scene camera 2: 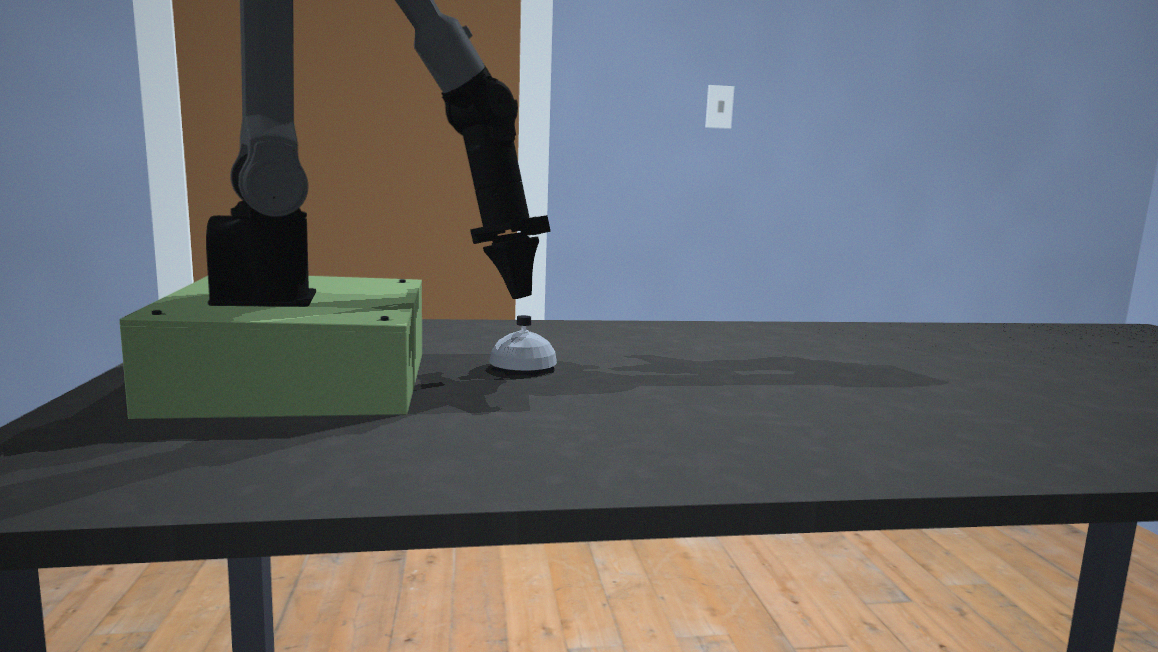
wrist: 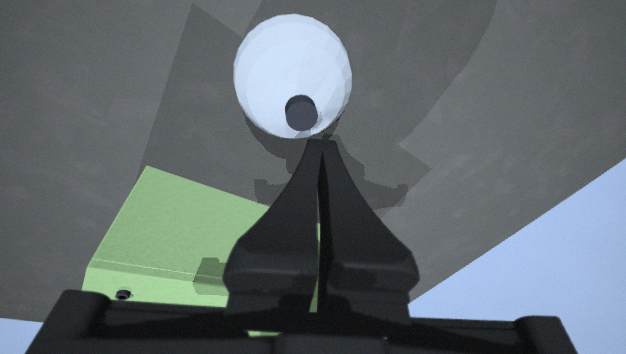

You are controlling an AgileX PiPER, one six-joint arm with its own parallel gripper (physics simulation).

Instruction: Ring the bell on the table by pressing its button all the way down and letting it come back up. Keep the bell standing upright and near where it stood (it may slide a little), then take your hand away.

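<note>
A white domed bell (scene camera 2: 523, 352) (wrist: 285, 60) stands upright on the dark table (scene camera 2: 688, 453) (wrist: 60, 125). Its black button (scene camera 2: 524, 320) (wrist: 301, 113) is up on its stem, with the white dome below it. My gripper (scene camera 2: 522, 296) (wrist: 320, 154) is shut, with its fingertips together and nothing between them. In the scene view the fingertips are a little above the button, with a small gap, and the gripper tilts slightly. In the wrist view the tips show just below the button and slightly to its right.
A green box (scene camera 2: 267, 370) (wrist: 185, 220) carries the arm's base and stands left of the bell in the scene view. A blue wall (scene camera 2: 891, 161) with a light switch (scene camera 2: 719, 106) and a brown door (scene camera 2: 364, 161) are behind the table.
</note>
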